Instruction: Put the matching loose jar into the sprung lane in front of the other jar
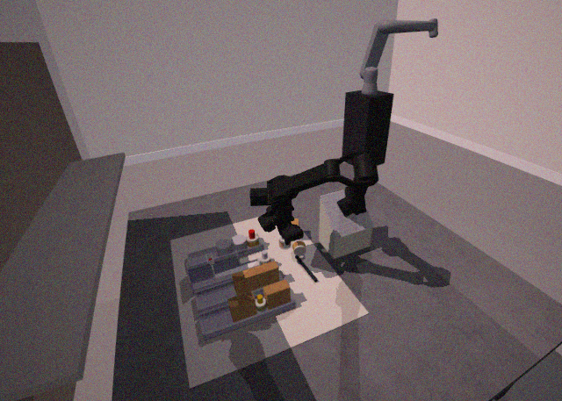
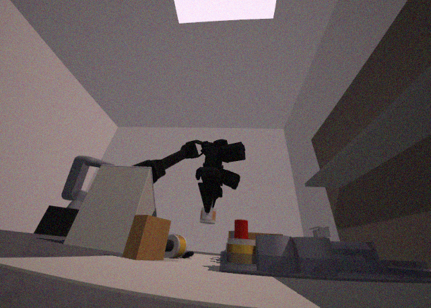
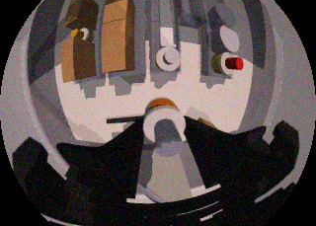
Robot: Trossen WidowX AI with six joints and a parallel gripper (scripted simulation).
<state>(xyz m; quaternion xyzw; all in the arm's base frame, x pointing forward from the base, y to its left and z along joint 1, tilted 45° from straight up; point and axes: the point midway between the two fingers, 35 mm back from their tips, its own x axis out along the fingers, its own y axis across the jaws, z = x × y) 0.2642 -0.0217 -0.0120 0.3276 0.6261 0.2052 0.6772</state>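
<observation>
Now: the black rod 100 mm below my gripper tip, 70 mm to the left of it and 40 mm behind it. Also, from my gripper tip: grey pusher lane: 220 mm ahead, 90 mm below, 70 mm to the right.
</observation>
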